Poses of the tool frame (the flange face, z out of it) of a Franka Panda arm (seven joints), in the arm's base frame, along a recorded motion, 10 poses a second.
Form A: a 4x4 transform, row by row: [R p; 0 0 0 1], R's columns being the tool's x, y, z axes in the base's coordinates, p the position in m. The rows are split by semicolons.
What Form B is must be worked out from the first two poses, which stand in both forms.
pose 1, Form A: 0.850 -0.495 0.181 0.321; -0.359 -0.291 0.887 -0.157; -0.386 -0.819 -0.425 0.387; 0 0 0 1
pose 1, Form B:
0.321 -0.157 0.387
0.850 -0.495 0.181
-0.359 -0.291 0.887
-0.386 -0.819 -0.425

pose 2, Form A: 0.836 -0.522 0.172 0.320; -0.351 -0.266 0.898 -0.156; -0.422 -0.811 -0.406 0.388; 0 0 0 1
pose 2, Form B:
0.320 -0.156 0.388
0.836 -0.522 0.172
-0.351 -0.266 0.898
-0.422 -0.811 -0.406

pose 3, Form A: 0.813 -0.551 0.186 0.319; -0.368 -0.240 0.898 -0.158; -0.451 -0.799 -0.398 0.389; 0 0 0 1
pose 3, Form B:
0.319 -0.158 0.389
0.813 -0.551 0.186
-0.368 -0.240 0.898
-0.451 -0.799 -0.398

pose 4, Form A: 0.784 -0.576 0.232 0.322; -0.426 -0.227 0.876 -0.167; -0.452 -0.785 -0.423 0.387; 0 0 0 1
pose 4, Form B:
0.322 -0.167 0.387
0.784 -0.576 0.232
-0.426 -0.227 0.876
-0.452 -0.785 -0.423

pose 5, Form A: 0.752 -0.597 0.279 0.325; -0.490 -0.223 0.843 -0.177; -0.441 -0.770 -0.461 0.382; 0 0 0 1
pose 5, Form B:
0.325 -0.177 0.382
0.752 -0.597 0.279
-0.490 -0.223 0.843
-0.441 -0.770 -0.461

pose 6, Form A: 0.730 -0.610 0.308 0.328; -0.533 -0.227 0.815 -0.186; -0.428 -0.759 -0.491 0.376; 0 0 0 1
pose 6, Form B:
0.328 -0.186 0.376
0.730 -0.610 0.308
-0.533 -0.227 0.815
-0.428 -0.759 -0.491

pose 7, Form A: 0.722 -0.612 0.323 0.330; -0.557 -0.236 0.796 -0.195; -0.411 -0.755 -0.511 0.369; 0 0 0 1
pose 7, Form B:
0.330 -0.195 0.369
0.722 -0.612 0.323
-0.557 -0.236 0.796
-0.411 -0.755 -0.511

